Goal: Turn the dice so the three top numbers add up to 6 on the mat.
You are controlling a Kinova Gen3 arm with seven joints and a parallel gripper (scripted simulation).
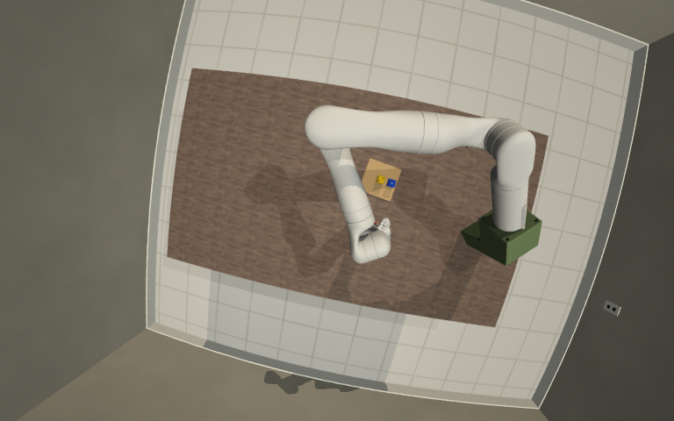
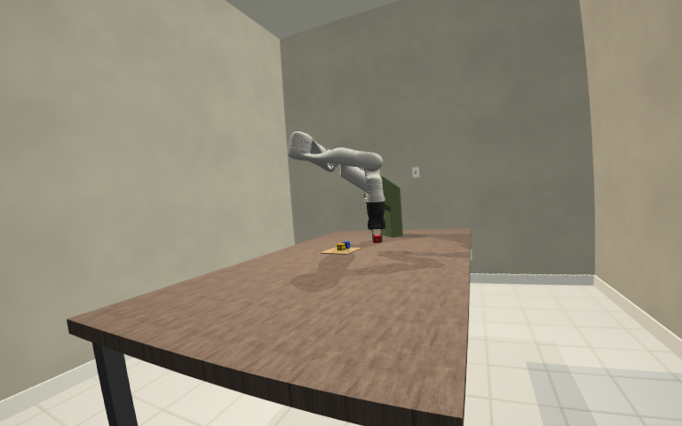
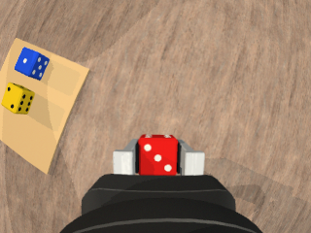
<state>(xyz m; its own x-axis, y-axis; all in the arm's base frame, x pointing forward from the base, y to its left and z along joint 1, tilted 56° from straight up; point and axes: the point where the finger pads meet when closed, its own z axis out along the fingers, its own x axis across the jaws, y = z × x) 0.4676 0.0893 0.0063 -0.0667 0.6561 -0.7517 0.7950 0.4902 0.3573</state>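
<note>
The yellow die lies 18 cm to the right of my hand, 4 cm below it and 3 cm behind it. Round my hand: blue die 16 cm to the right, 8 cm behind, 4 cm below; tan mat 18 cm to the right, 6 cm below, 3 cm behind; red die right at my hand.
</note>
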